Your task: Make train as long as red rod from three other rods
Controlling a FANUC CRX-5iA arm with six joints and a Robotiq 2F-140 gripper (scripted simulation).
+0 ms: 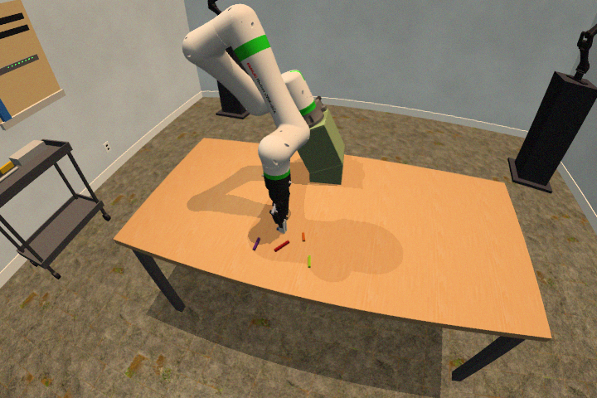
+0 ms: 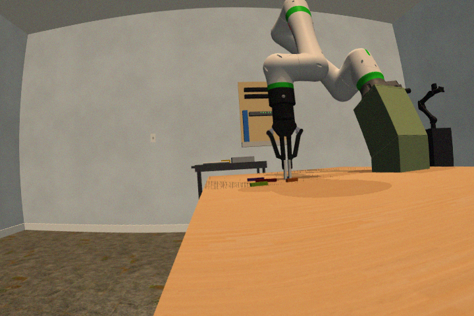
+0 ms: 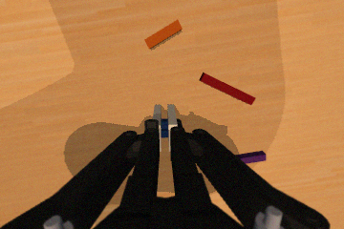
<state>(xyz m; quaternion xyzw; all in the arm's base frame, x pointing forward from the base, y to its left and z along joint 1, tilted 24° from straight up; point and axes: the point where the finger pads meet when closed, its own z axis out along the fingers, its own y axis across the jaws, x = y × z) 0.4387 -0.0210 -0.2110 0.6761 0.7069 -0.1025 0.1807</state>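
The lime rod is 16 cm to the left of my hand, 10 cm ahead of it and 3 cm below it. Also, from my hand: red rod 8 cm ahead, 3 cm to the left, 3 cm below; purple rod 11 cm ahead, 6 cm to the right, 3 cm below; orange rod 9 cm to the left, 3 cm below.
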